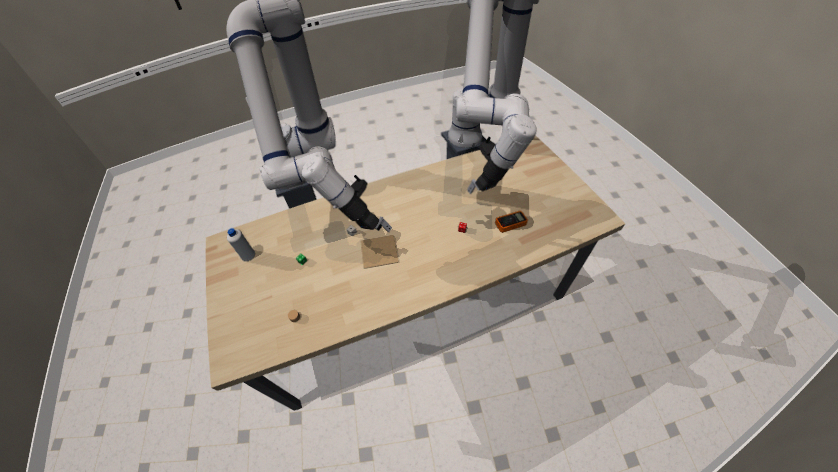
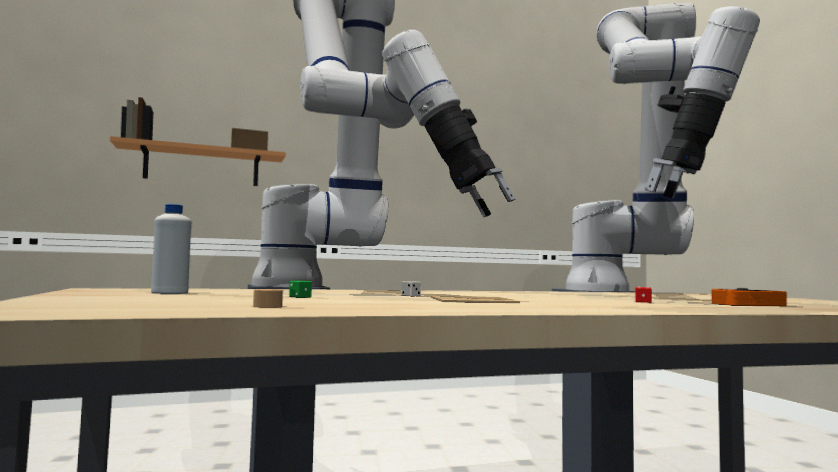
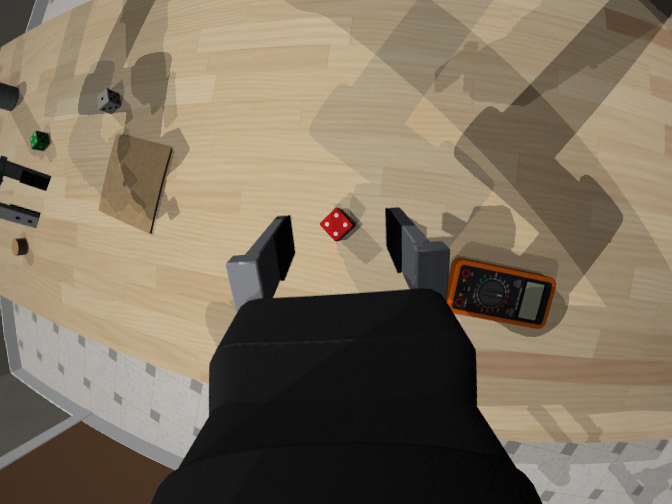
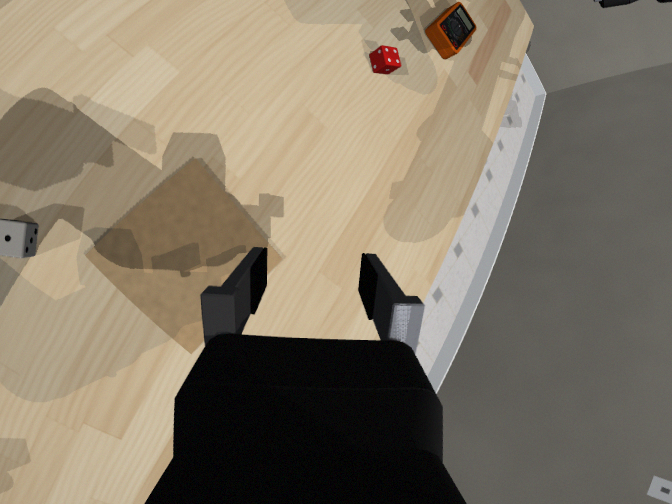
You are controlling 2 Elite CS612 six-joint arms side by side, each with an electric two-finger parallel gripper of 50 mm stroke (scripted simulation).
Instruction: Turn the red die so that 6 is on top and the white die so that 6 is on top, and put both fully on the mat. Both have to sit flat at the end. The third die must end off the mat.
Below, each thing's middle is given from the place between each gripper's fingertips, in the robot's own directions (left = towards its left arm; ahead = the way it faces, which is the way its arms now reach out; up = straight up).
Labels:
Now: the red die [image 4: 385,59] 220 mm below my left hand [image 2: 659,194] and 40 mm to the right of it. Round my left hand: brown mat [image 1: 380,251]: 400 mm to the right, 240 mm below; then orange multimeter [image 2: 741,296]: 220 mm below, 170 mm to the left, 40 mm ahead; then grey bottle [image 2: 172,235]: 960 mm to the right, 160 mm below, 160 mm behind.
Now: right hand [image 2: 499,208] 19 cm above the brown mat, 3 cm to the left of it and 3 cm past it. The rest, counted from my right hand: red die (33 cm to the left, 17 cm below, 3 cm behind); then orange multimeter (55 cm to the left, 17 cm below); then grey bottle (59 cm to the right, 19 cm behind, 11 cm below).

